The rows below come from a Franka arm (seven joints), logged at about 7 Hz.
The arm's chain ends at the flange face. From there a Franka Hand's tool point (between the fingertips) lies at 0.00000 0.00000 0.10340 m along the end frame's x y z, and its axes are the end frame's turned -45 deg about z.
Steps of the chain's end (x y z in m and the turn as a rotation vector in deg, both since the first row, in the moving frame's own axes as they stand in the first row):
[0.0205 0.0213 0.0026 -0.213 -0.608 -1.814]
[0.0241 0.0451 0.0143 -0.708 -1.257 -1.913]
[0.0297 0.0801 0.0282 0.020 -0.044 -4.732]
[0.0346 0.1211 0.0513 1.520 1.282 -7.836]
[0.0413 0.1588 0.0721 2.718 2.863 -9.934]
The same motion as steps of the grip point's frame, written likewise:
[-0.0016 0.0291 0.0026 0.279 -0.581 -1.814]
[-0.0174 0.0483 0.0143 0.388 -1.389 -1.913]
[-0.0357 0.0776 0.0282 0.045 -0.017 -4.732]
[-0.0576 0.1095 0.0512 0.168 1.981 -7.836]
[-0.0760 0.1411 0.0719 -0.103 3.946 -9.934]

